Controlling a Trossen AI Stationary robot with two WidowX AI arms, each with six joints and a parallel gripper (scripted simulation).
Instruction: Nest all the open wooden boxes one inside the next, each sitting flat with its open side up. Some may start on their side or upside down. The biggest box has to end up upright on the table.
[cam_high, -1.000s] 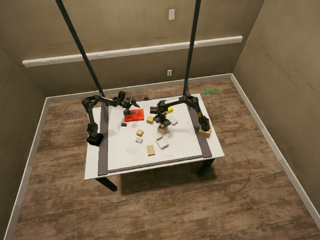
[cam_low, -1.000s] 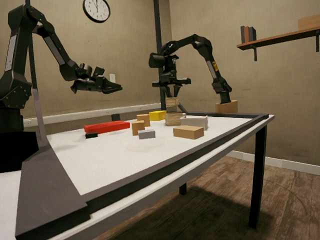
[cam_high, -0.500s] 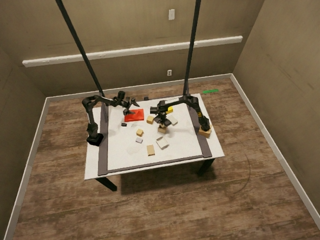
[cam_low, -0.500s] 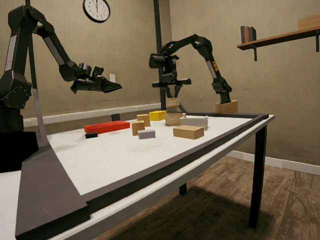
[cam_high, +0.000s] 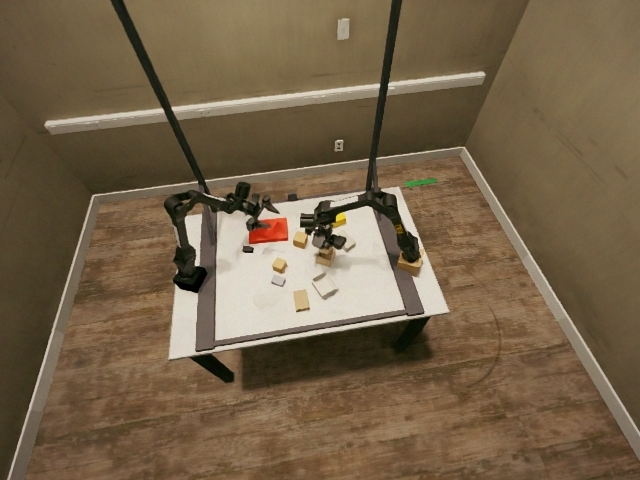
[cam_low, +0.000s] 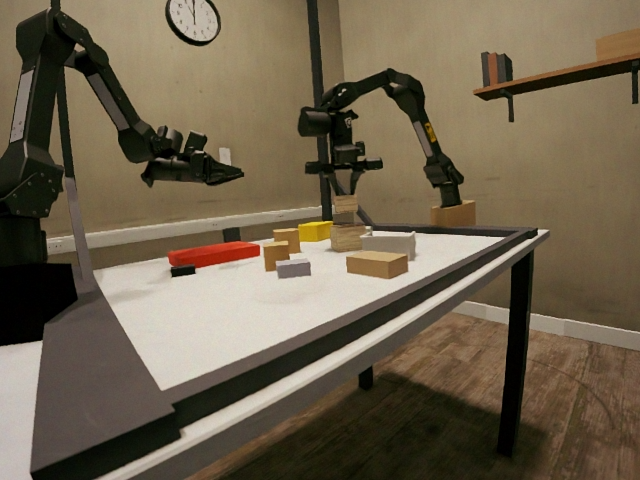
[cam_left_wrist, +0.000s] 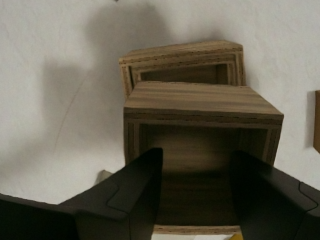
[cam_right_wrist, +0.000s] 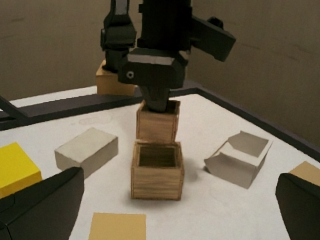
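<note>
My left hand is 50 mm above the small open wooden box. Round my left hand: tan cube: 30 mm ahead, 220 mm to the right, 130 mm below; then flat tan block: 210 mm ahead, 130 mm to the right, 140 mm below; then pale block: 80 mm behind, 100 mm to the left, 140 mm below.
</note>
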